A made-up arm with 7 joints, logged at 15 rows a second.
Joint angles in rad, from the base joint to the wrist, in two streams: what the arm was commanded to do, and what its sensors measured. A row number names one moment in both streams.
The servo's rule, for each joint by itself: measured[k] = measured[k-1] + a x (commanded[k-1-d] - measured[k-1]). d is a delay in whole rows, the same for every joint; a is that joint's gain. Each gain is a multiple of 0.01, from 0.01 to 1. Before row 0 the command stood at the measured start. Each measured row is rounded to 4 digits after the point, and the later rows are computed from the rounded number. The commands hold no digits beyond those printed.
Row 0, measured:
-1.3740, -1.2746, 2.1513, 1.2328, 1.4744, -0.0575, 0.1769
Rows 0 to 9, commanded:
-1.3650, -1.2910, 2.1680, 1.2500, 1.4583, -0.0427, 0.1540
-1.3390, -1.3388, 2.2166, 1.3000, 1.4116, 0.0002, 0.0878
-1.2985, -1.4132, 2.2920, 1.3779, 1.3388, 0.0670, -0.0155
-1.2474, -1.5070, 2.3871, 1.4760, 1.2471, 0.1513, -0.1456
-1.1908, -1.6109, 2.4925, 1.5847, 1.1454, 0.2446, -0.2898
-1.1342, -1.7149, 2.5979, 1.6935, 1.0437, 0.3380, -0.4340
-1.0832, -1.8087, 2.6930, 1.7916, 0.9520, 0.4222, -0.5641
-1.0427, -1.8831, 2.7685, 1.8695, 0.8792, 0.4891, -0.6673
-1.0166, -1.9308, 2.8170, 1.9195, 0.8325, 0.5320, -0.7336
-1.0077, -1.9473, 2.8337, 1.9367, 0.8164, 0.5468, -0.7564
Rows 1 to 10, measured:
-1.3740, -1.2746, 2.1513, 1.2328, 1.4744, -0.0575, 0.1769
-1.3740, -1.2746, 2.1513, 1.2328, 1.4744, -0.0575, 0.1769
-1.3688, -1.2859, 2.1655, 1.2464, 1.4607, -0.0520, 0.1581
-1.3515, -1.3224, 2.2089, 1.2887, 1.4190, -0.0327, 0.1005
-1.3208, -1.3851, 2.2795, 1.3592, 1.3508, 0.0042, 0.0054
-1.2782, -1.4692, 2.3710, 1.4515, 1.2627, 0.0586, -0.1184
-1.2275, -1.5670, 2.4743, 1.5567, 1.1630, 0.1274, -0.2589
-1.1734, -1.6691, 2.5794, 1.6648, 1.0616, 0.2053, -0.4025
-1.1211, -1.7654, 2.6760, 1.7650, 0.9684, 0.2856, -0.5350
-1.0756, -1.8466, 2.7546, 1.8476, 0.8926, 0.3609, -0.6435
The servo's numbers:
d 2
a 0.58 0.69 0.85 0.79 0.85 0.37 0.82

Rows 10 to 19, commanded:
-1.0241, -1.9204, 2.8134, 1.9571, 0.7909, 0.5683, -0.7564
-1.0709, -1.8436, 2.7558, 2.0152, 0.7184, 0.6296, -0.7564
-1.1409, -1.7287, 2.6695, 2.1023, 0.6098, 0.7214, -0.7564
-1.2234, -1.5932, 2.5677, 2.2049, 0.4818, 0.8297, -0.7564
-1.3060, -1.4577, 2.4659, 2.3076, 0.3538, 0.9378, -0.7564
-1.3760, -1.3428, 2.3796, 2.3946, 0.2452, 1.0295, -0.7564
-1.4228, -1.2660, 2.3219, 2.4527, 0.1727, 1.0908, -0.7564
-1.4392, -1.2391, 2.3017, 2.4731, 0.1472, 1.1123, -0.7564
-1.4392, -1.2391, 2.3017, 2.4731, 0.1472, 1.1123, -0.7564
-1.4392, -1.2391, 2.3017, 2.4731, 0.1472, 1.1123, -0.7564
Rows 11 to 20, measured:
-1.0414, -1.9047, 2.8076, 1.9044, 0.8415, 0.4242, -0.7174
-1.0219, -1.9341, 2.8298, 1.9299, 0.8202, 0.4696, -0.7494
-1.0232, -1.9246, 2.8159, 1.9514, 0.7953, 0.5061, -0.7551
-1.0509, -1.8687, 2.7648, 2.0018, 0.7299, 0.5518, -0.7562
-1.1031, -1.7721, 2.6838, 2.0812, 0.6278, 0.6146, -0.7564
-1.1729, -1.6487, 2.5851, 2.1789, 0.5037, 0.6942, -0.7564
-1.2501, -1.5169, 2.4838, 2.2806, 0.3763, 0.7843, -0.7564
-1.3231, -1.3968, 2.3952, 2.3707, 0.2649, 0.8750, -0.7564
-1.3809, -1.3065, 2.3329, 2.4355, 0.1865, 0.9548, -0.7564
-1.4147, -1.2600, 2.3064, 2.4652, 0.1531, 1.0131, -0.7564

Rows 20 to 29, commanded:
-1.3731, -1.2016, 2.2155, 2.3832, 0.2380, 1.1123, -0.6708
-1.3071, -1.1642, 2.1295, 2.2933, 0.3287, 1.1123, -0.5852
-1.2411, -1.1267, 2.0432, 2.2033, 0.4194, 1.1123, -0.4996
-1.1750, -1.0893, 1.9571, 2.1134, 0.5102, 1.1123, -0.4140
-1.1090, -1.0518, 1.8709, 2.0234, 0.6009, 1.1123, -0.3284
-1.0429, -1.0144, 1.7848, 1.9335, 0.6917, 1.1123, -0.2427
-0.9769, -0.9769, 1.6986, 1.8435, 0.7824, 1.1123, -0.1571
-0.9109, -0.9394, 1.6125, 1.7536, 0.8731, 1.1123, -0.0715
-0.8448, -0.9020, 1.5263, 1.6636, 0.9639, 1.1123, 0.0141
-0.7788, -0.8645, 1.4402, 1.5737, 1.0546, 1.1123, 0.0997
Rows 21 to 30, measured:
-1.4289, -1.2456, 2.3024, 2.4714, 0.1481, 1.0498, -0.7564
-1.4349, -1.2411, 2.3018, 2.4727, 0.1473, 1.0729, -0.7564
-1.3991, -1.2138, 2.2284, 2.4020, 0.2244, 1.0875, -0.6862
-1.3457, -1.1796, 2.1443, 2.3161, 0.3131, 1.0967, -0.6034
-1.2850, -1.1431, 2.0584, 2.2270, 0.4035, 1.1025, -0.5183
-1.2212, -1.1060, 1.9723, 2.1373, 0.4942, 1.1061, -0.4328
-1.1561, -1.0686, 1.8861, 2.0473, 0.5849, 1.1084, -0.3472
-1.0904, -1.0312, 1.8000, 1.9574, 0.6757, 1.1098, -0.2615
-1.0246, -0.9937, 1.7138, 1.8674, 0.7664, 1.1107, -0.1759
-0.9587, -0.9562, 1.6277, 1.7775, 0.8571, 1.1113, -0.0903

